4 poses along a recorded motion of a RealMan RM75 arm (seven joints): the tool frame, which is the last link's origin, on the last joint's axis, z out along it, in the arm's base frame.
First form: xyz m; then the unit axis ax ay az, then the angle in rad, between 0 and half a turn.
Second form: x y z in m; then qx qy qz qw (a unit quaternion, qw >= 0). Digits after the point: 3 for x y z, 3 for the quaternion.
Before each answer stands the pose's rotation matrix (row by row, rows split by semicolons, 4 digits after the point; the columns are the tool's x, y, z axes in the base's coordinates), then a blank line. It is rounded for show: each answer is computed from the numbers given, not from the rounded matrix.
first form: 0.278 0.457 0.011 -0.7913 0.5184 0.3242 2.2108
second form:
0.4029 -0.9152 0.0061; -0.3951 -0.1680 0.9031; -0.8255 -0.3663 -0.4293

0.278 0.457 0.011 -0.707 0.463 0.290 0.449
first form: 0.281 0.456 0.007 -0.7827 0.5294 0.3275 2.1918
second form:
0.3871 -0.9217 0.0251; -0.3890 -0.1386 0.9107; -0.8360 -0.3623 -0.4122

0.281 0.456 0.007 -0.696 0.471 0.291 0.457
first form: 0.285 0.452 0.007 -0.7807 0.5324 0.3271 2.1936
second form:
0.3818 -0.9238 0.0281; -0.3924 -0.1345 0.9099; -0.8368 -0.3584 -0.4139

0.285 0.452 0.007 -0.695 0.474 0.291 0.456
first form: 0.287 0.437 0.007 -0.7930 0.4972 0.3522 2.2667
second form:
0.3908 -0.9173 -0.0767; -0.3767 -0.2354 0.8959; -0.8399 -0.3212 -0.4375

0.287 0.437 0.007 -0.718 0.450 0.319 0.424
